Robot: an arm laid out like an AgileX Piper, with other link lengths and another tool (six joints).
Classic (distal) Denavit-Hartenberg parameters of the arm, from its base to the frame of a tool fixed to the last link. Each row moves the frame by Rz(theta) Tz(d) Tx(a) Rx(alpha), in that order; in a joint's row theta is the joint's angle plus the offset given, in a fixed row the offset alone. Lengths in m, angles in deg.
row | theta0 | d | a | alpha
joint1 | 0 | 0.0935 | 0 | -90
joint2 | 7.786 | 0 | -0.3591 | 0
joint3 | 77.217 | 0 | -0.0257 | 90
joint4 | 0 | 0.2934 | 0 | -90
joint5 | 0 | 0 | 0 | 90
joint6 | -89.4 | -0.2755 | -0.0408 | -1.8
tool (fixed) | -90 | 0.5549 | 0 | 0
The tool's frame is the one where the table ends.
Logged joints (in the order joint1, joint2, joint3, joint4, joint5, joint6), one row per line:
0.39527, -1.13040, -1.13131, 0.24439, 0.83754, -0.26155
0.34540, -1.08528, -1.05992, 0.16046, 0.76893, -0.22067
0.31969, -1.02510, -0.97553, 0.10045, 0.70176, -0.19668
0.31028, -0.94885, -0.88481, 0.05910, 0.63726, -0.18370
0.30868, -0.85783, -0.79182, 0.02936, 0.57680, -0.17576
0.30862, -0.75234, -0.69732, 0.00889, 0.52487, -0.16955
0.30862, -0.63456, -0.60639, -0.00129, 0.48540, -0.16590
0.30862, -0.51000, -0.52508, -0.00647, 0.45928, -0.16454
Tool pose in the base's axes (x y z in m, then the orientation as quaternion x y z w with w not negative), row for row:
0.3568, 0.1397, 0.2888, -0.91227, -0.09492, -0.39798, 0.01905
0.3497, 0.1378, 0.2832, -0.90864, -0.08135, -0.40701, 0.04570
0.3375, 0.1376, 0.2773, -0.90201, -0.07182, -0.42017, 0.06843
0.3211, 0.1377, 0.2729, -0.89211, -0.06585, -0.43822, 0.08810
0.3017, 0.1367, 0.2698, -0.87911, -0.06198, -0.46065, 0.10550
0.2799, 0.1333, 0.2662, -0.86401, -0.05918, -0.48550, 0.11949
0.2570, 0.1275, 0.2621, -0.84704, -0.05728, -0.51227, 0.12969
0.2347, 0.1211, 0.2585, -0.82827, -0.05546, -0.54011, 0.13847
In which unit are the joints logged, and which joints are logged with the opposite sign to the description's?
The joints are logged in radians. Opposite sign: joint2, joint4, joint6.
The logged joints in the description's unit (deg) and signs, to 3 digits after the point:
22.647, 64.767, -64.819, -14.003, 47.988, 14.986
19.790, 62.182, -60.729, -9.194, 44.056, 12.643
18.317, 58.734, -55.894, -5.755, 40.208, 11.269
17.778, 54.365, -50.696, -3.386, 36.512, 10.525
17.686, 49.150, -45.368, -1.682, 33.048, 10.070
17.683, 43.106, -39.953, -0.509, 30.073, 9.714
17.683, 36.358, -34.744, 0.074, 27.811, 9.505
17.683, 29.221, -30.085, 0.371, 26.315, 9.427

